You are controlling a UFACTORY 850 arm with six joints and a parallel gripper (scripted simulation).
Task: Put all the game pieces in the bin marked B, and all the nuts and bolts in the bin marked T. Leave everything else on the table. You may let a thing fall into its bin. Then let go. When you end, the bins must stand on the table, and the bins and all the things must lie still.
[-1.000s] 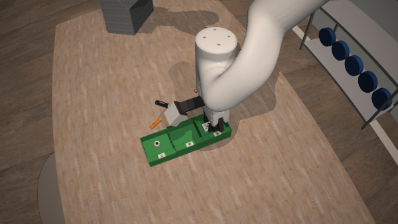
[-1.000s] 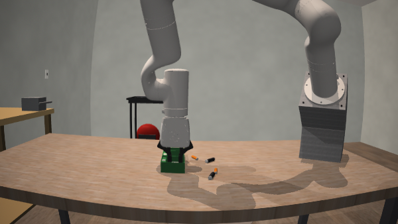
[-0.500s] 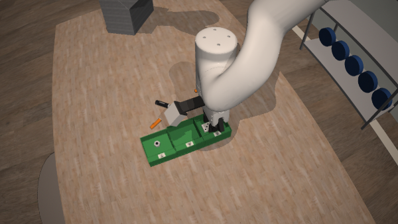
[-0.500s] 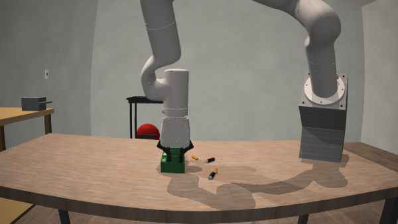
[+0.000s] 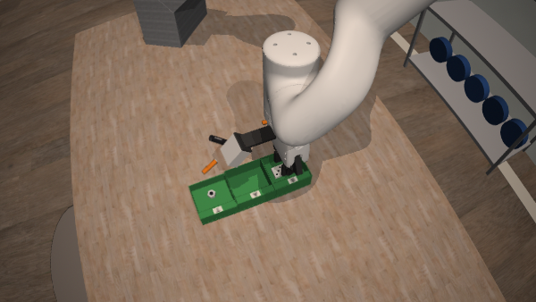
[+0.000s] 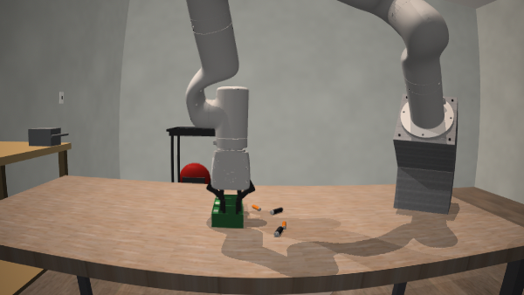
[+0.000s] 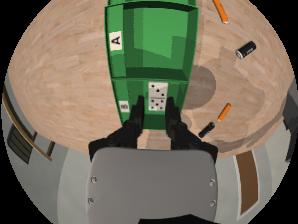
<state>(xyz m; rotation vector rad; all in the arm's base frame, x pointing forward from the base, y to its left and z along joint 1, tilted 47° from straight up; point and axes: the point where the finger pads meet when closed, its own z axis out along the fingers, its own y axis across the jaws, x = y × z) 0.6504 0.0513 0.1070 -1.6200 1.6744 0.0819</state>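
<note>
The white domino lies 4 cm below my hand. Round my hand: orange battery (6 cm behind, 16 cm to the right, 4 cm below); then grey nut (2 cm ahead, 17 cm to the right, 4 cm below); then green three-compartment bin row (2 cm ahead, 8 cm to the right, 3 cm below).
</note>
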